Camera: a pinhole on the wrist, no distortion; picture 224 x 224 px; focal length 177.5 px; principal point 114.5 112.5 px. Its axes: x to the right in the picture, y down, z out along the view. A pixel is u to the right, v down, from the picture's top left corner.
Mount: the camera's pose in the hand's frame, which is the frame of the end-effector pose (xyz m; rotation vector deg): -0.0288 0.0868 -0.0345 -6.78 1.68 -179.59
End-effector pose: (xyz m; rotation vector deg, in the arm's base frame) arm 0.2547 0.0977 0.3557 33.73 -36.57 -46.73
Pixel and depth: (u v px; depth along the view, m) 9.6 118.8 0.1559
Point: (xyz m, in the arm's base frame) 0.2500 0.0551 0.5072
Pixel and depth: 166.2 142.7 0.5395
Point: -0.1933 0.0878 0.6454
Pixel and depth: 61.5 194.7 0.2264
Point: 0.1430 -0.0014 0.4792
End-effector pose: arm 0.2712 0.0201 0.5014 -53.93 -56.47 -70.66
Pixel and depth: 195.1 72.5 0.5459
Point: 0.4085 0.6140 0.4316
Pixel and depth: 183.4 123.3 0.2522
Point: 0.3113 0.2714 0.4650
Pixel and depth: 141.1 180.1 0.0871
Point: 0.3161 0.0858 0.4820
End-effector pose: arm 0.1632 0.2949 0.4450 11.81 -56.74 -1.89
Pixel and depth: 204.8 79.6 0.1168
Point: 0.0403 0.3947 0.4454
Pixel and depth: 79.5 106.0 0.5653
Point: -0.2086 0.2933 0.8431
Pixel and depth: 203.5 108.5 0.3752
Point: -0.2407 0.3474 0.4937
